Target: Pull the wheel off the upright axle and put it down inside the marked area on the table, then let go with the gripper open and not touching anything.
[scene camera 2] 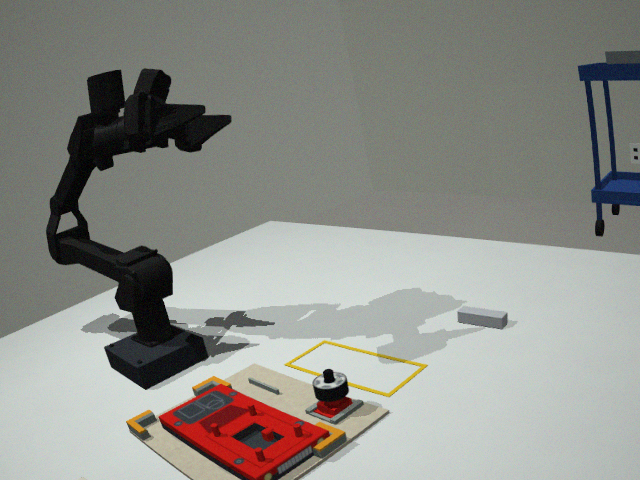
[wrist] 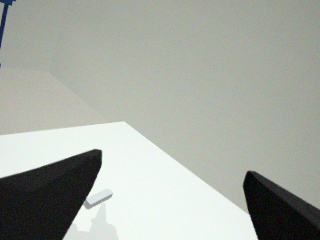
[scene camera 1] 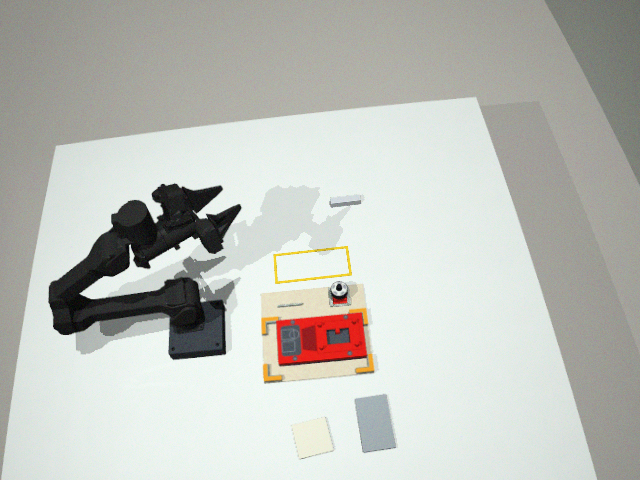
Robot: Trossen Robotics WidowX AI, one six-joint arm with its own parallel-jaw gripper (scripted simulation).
Labels:
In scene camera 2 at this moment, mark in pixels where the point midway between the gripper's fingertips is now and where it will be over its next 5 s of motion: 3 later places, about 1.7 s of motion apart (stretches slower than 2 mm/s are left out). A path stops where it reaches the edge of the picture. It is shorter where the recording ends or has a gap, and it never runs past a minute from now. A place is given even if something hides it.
My gripper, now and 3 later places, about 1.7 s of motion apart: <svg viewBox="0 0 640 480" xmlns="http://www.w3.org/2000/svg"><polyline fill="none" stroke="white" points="218,114 321,292 329,385 326,373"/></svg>

